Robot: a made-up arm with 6 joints. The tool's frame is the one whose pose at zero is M. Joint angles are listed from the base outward.
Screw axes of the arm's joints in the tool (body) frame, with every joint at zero. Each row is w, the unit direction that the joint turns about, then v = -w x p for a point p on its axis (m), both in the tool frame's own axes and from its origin. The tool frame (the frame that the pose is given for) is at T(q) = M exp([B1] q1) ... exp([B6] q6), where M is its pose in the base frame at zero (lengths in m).
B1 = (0, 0, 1, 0.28, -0.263, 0)
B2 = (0, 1, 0, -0.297, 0, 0.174)
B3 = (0, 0, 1, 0.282, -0.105, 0)
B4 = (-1, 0, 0, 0, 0.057, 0.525)
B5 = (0, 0, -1, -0.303, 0.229, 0)
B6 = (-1, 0, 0, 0, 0.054, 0.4)
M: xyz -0.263 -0.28 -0.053 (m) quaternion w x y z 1 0 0 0
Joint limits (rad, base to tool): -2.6..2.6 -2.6..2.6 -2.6..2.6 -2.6..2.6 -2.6..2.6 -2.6..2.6
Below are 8 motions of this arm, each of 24 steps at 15 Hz.
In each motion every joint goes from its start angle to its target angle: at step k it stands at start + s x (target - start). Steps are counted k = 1, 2, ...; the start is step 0. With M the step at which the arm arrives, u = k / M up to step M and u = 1 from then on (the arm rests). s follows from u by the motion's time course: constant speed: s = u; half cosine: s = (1 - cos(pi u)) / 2; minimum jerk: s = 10 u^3 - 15 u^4 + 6 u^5.
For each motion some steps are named. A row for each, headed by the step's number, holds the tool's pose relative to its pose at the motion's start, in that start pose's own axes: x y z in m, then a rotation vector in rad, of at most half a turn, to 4 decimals.
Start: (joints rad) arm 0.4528 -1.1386 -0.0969 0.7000 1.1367 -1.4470
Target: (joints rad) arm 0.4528 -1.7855 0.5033 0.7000 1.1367 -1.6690
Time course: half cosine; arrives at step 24
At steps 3, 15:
3: 0.0048 0.0021 -0.0188 0.0397 0.0002 0.0123
15: 0.1170 0.1180 -0.3047 0.6805 0.0096 0.3028

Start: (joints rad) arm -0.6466 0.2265 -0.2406 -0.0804 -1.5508 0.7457
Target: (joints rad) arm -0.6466 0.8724 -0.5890 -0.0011 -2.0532 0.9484
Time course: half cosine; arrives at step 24
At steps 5, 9, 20, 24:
5: -0.0013 0.0053 0.0056 0.0408 0.0105 0.0251
9: -0.0034 0.0141 0.0163 0.1250 0.0267 0.0748
20: -0.0070 0.0287 0.0439 0.4057 0.0385 0.2124
24: -0.0073 0.0294 0.0462 0.4379 0.0366 0.2250

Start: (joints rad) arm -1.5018 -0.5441 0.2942 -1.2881 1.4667 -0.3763
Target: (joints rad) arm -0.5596 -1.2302 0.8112 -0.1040 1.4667 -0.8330
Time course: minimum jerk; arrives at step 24
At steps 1, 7, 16, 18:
1: 0.0002 -0.0001 0.0001 -0.0005 -0.0002 0.0009
7: 0.0475 -0.0075 0.0163 -0.0826 -0.0368 0.2215
16: 0.2118 0.1463 -0.0754 0.0850 0.1372 1.2896
18: 0.2021 0.1936 -0.1172 0.1990 0.2140 1.4522

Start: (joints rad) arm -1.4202 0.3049 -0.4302 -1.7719 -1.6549 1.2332
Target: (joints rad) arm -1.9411 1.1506 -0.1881 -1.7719 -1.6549 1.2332
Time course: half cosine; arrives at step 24
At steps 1, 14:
1: 0.0003 0.0005 0.0033 -0.0017 0.0034 -0.0001
14: 0.1336 0.2250 0.4314 -0.2369 0.5004 -0.1389

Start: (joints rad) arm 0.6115 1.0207 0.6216 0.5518 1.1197 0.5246
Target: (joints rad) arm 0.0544 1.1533 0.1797 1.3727 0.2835 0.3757
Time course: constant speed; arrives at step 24
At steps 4, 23, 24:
4: 0.0046 -0.0004 0.0540 -0.0471 -0.0349 0.0099
23: 0.2207 -0.0045 0.3844 -0.3813 0.0271 0.3820
24: 0.2424 -0.0026 0.4011 -0.3967 0.0411 0.4166

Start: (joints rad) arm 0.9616 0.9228 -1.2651 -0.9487 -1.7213 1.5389
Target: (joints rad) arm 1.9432 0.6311 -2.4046 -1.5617 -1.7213 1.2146
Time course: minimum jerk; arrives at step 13
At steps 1, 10, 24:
1: -0.0013 0.0010 -0.0018 -0.0028 -0.0015 -0.0020
10: 0.0124 0.3057 -0.6323 -0.4080 -0.5547 -0.7227
24: 0.0550 0.3344 -0.6946 -0.4214 -0.6150 -0.8035

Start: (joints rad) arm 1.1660 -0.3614 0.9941 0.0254 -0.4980 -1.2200
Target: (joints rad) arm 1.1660 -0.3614 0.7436 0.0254 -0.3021 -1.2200
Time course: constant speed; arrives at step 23
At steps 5, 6, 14, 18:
5: -0.0106 0.0057 -0.0154 0.0006 -0.0907 -0.0345
6: -0.0125 0.0069 -0.0186 0.0008 -0.1088 -0.0414
14: -0.0248 0.0167 -0.0449 0.0016 -0.2539 -0.0967
18: -0.0290 0.0218 -0.0585 0.0020 -0.3265 -0.1243

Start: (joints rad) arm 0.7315 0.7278 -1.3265 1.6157 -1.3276 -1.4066
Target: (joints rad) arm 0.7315 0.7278 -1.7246 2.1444 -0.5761 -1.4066
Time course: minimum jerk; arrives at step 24
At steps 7, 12, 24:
7: -0.0305 0.0367 -0.0184 0.0339 -0.0922 -0.1113
12: -0.0745 0.1303 -0.0432 0.0688 -0.2798 -0.3738
24: -0.0805 0.2582 -0.0366 0.0100 -0.4867 -0.7469

